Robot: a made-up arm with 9 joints. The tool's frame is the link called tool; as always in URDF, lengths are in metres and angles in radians.
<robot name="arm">
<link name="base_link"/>
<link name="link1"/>
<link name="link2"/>
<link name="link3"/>
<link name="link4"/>
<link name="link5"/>
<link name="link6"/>
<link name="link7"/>
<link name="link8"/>
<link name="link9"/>
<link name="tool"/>
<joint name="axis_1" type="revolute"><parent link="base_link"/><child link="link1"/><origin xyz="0.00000 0.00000 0.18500"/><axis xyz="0 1 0"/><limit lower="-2.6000" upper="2.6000"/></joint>
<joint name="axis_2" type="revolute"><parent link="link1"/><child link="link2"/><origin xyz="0.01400 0.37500 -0.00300"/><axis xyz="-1 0 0"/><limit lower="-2.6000" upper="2.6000"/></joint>
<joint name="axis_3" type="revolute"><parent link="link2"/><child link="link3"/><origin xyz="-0.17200 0.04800 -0.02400"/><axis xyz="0 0 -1"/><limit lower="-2.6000" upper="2.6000"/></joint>
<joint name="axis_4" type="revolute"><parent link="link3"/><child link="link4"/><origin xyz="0.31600 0.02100 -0.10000"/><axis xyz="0 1 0"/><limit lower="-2.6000" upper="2.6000"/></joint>
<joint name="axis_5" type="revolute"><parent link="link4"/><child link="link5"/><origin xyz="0.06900 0.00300 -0.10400"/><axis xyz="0 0 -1"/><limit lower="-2.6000" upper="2.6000"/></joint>
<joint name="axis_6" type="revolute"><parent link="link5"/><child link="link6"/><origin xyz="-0.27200 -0.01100 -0.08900"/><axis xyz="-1 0 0"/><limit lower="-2.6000" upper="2.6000"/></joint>
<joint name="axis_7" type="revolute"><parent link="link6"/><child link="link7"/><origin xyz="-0.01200 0.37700 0.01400"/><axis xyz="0 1 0"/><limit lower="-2.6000" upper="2.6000"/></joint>
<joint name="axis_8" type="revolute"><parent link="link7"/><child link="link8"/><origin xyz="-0.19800 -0.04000 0.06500"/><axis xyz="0 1 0"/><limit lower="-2.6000" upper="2.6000"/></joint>
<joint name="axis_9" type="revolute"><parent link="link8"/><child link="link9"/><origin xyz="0.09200 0.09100 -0.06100"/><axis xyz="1 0 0"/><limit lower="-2.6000" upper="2.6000"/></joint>
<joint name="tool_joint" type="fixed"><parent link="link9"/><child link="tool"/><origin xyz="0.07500 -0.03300 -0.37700"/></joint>
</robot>
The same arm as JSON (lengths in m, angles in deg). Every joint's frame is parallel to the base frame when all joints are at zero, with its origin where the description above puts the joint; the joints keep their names.
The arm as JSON. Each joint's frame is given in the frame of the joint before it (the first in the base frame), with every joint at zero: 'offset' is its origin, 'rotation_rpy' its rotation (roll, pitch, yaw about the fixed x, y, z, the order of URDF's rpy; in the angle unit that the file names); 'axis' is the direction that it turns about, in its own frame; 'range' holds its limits. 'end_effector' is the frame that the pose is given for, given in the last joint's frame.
{
  "length_unit": "m",
  "angle_unit": "deg",
  "chain": [
    {
      "id": "axis_1",
      "offset": [
        0.0,
        0.0,
        0.185
      ],
      "rotation_rpy": [
        0.0,
        0.0,
        0.0
      ],
      "axis": "+y",
      "range": [
        -148.97,
        148.97
      ]
    },
    {
      "id": "axis_2",
      "offset": [
        0.014,
        0.375,
        -0.003
      ],
      "rotation_rpy": [
        0.0,
        0.0,
        0.0
      ],
      "axis": "-x",
      "range": [
        -148.97,
        148.97
      ]
    },
    {
      "id": "axis_3",
      "offset": [
        -0.172,
        0.048,
        -0.024
      ],
      "rotation_rpy": [
        0.0,
        0.0,
        0.0
      ],
      "axis": "-z",
      "range": [
        -148.97,
        148.97
      ]
    },
    {
      "id": "axis_4",
      "offset": [
        0.316,
        0.021,
        -0.1
      ],
      "rotation_rpy": [
        0.0,
        0.0,
        0.0
      ],
      "axis": "+y",
      "range": [
        -148.97,
        148.97
      ]
    },
    {
      "id": "axis_5",
      "offset": [
        0.069,
        0.003,
        -0.104
      ],
      "rotation_rpy": [
        0.0,
        0.0,
        0.0
      ],
      "axis": "-z",
      "range": [
        -148.97,
        148.97
      ]
    },
    {
      "id": "axis_6",
      "offset": [
        -0.272,
        -0.011,
        -0.089
      ],
      "rotation_rpy": [
        0.0,
        0.0,
        0.0
      ],
      "axis": "-x",
      "range": [
        -148.97,
        148.97
      ]
    },
    {
      "id": "axis_7",
      "offset": [
        -0.012,
        0.377,
        0.014
      ],
      "rotation_rpy": [
        0.0,
        0.0,
        0.0
      ],
      "axis": "+y",
      "range": [
        -148.97,
        148.97
      ]
    },
    {
      "id": "axis_8",
      "offset": [
        -0.198,
        -0.04,
        0.065
      ],
      "rotation_rpy": [
        0.0,
        0.0,
        0.0
      ],
      "axis": "+y",
      "range": [
        -148.97,
        148.97
      ]
    },
    {
      "id": "axis_9",
      "offset": [
        0.092,
        0.091,
        -0.061
      ],
      "rotation_rpy": [
        0.0,
        0.0,
        0.0
      ],
      "axis": "+x",
      "range": [
        -148.97,
        148.97
      ]
    }
  ],
  "end_effector": {
    "offset": [
      0.075,
      -0.033,
      -0.377
    ],
    "rotation_rpy": [
      0.0,
      0.0,
      0.0
    ]
  }
}

